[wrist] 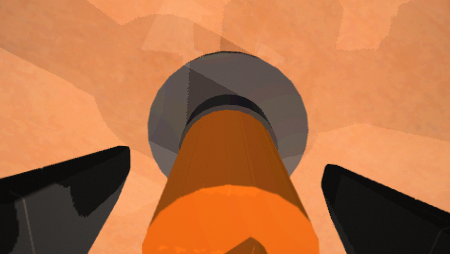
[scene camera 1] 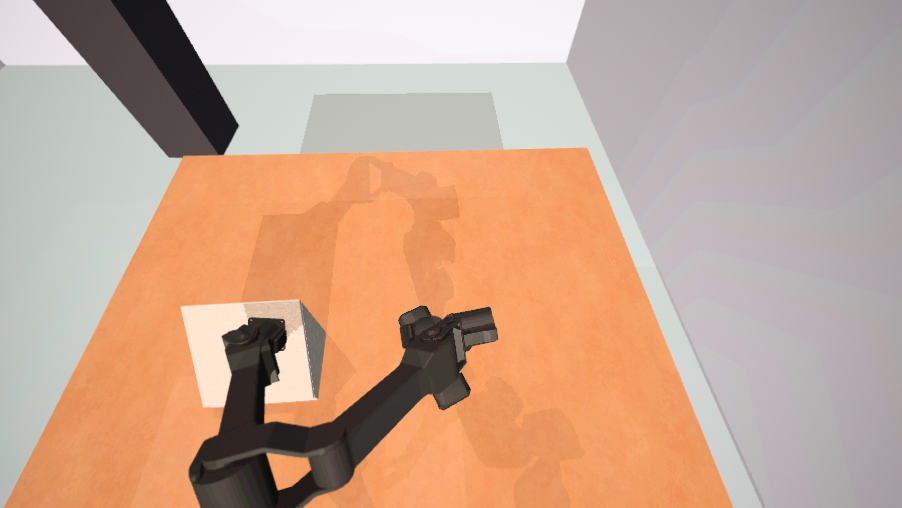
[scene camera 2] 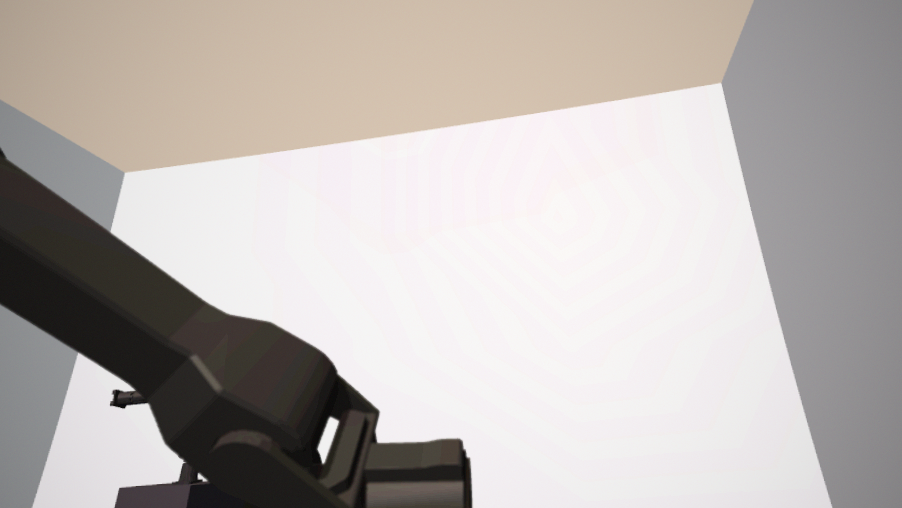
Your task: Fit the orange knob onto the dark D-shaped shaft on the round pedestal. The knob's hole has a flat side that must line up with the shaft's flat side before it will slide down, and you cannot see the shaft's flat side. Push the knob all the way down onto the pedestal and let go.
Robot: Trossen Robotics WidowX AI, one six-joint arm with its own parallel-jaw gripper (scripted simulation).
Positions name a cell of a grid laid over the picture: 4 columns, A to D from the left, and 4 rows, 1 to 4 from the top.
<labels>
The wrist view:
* my gripper: C3
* orange knob: C3
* round pedestal: C2
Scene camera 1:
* my gripper: B3
</labels>
